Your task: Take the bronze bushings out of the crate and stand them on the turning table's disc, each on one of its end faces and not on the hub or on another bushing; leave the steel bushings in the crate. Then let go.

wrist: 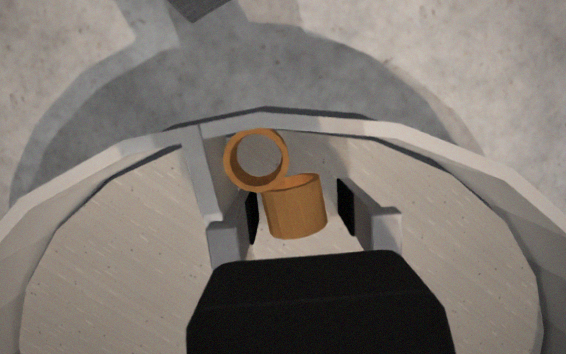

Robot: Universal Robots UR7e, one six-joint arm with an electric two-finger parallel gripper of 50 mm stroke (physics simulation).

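Places are measured from the arm's base along level axes (x right, y ahead, z up), in millimetres.
Where they show: gripper, fingertip midpoint: (297, 198).
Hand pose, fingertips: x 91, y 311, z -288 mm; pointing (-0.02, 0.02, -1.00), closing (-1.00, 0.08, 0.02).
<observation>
After its pixels a point has its place.
One bronze bushing (285, 162) {x 95, y 284, z -263 mm} stands with its open end up near the rim, beside the divider bar; its grey inside shows. A second bronze bushing (296, 212) {x 93, y 308, z -256 mm} appears to lie on its side, one end against the first. Both are on the pale disc (115, 240) {x 207, y 318, z -285 mm} of the turning table. My gripper (297, 198) {x 91, y 311, z -287 mm} is open, its black finger pads on either side of the second bushing in view, closer to it on the left. It grips nothing. How high the fingertips are above the disc is hard to tell. The crate, steel bushings and hub do not show.
A raised rim (350, 127) {x 67, y 270, z -238 mm} curves around the disc. A straight grey divider bar (199, 172) {x 128, y 277, z -236 mm} runs inward from the rim, left of both bushings. A dark block corner (196, 7) {x 133, y 186, z -320 mm} shows at the top edge, above the grey floor (450, 55) {x -39, y 239, z -338 mm}. Shadows fall beyond the rim.
</observation>
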